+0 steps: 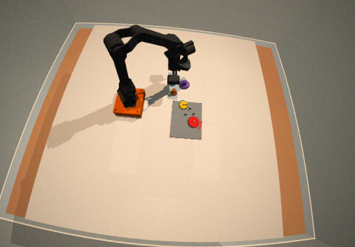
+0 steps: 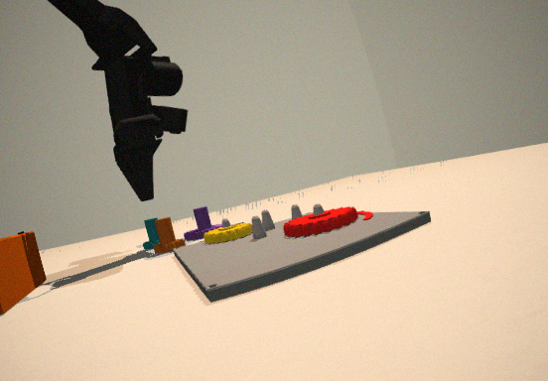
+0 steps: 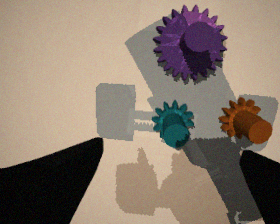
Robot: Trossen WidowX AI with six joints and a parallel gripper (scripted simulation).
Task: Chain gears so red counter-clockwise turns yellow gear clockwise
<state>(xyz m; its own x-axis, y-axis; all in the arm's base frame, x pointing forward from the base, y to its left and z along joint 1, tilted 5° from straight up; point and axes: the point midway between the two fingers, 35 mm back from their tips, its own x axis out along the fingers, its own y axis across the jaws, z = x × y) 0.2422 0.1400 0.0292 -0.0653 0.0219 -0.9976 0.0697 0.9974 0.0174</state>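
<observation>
Right now my gripper tip is 5 cm above the teal gear. The rest, counted from my gripper tip: purple gear 7 cm ahead, 5 cm below, 2 cm to the right; then yellow gear 16 cm to the right, 5 cm below, 5 cm ahead; then orange gear 7 cm to the right, 5 cm below.
</observation>
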